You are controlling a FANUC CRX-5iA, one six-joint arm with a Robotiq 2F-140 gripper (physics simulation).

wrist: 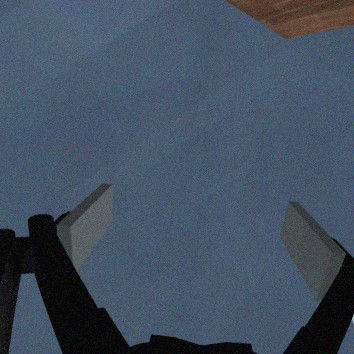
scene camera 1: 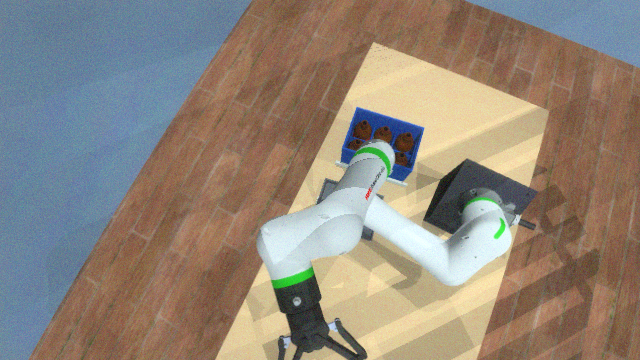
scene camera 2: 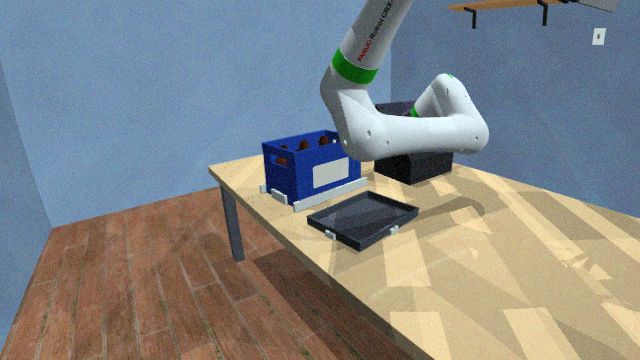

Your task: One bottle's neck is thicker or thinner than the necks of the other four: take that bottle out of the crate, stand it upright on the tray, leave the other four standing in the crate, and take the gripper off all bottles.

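Places are measured from the arm's base along level axes (x back, y left, z down), in millimetres.
Pixels of known places: gripper, fingertip midpoint: (wrist: pixel 197 211); arm's base, origin of the base link: (scene camera 1: pixel 479 205).
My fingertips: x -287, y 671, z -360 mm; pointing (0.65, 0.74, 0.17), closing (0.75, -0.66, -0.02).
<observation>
Ahead of a thing's pixels: the offset from my fingertips to its top centre.
The blue crate @(dy -777, dx -122, dz +361 mm) (scene camera 1: pixel 392 122) (scene camera 2: pixel 280 181) stands on the table with brown bottles in it. Three bottles @(dy -811, dx -212, dz +373 mm) (scene camera 1: pixel 362 130) @(dy -820, dx -128, dz +373 mm) (scene camera 1: pixel 383 134) @(dy -831, dx -38, dz +373 mm) (scene camera 1: pixel 404 143) stand in the far row. Two more @(dy -725, dx -206, dz +373 mm) (scene camera 1: pixel 355 144) @(dy -743, dx -33, dz +373 mm) (scene camera 1: pixel 402 159) show in the near row, partly hidden; the arm covers the place between them. Which neck differs is too small to tell. The dark tray @(dy -500, dx -143, dz +510 mm) (scene camera 1: pixel 326 187) (scene camera 2: pixel 347 241) lies beside the crate, holds no bottle, and is largely hidden by the arm in scene camera 1. My gripper (wrist: pixel 197 211) is open and empty, well away from crate and tray; its fingertips are cut off in scene camera 1.
Light rails @(dy -678, dx -114, dz +506 mm) (scene camera 1: pixel 399 183) (scene camera 2: pixel 330 195) edge the crate's foot. Small light clips (scene camera 2: pixel 330 234) (scene camera 2: pixel 394 229) sit at the tray's sides. A black pedestal (scene camera 1: pixel 450 195) (scene camera 2: pixel 410 169) carries the arm, whose links pass over the tray and the crate's near edge in scene camera 1.
</observation>
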